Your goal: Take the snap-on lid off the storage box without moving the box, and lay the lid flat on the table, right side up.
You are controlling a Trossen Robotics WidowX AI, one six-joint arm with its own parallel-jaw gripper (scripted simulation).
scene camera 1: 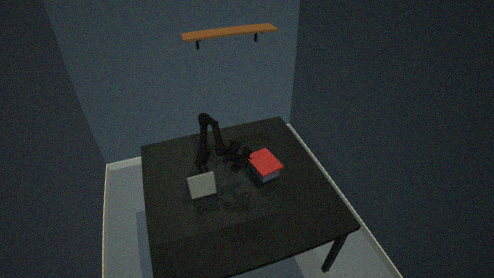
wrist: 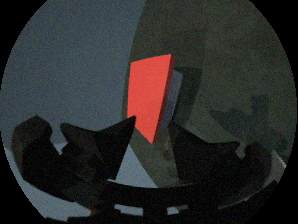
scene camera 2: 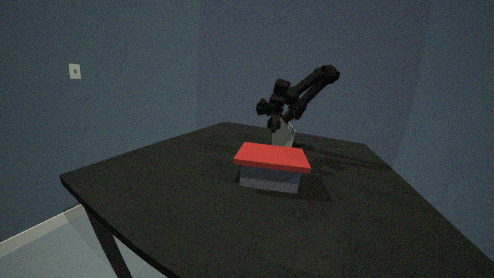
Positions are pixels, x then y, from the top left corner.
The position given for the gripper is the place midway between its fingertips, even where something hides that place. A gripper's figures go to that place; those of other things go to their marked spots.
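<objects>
The gripper [wrist: 152,121] is 0.10 m from the lens, while a lid [wrist: 149,83] sits 0.19 m from the lens.
</objects>
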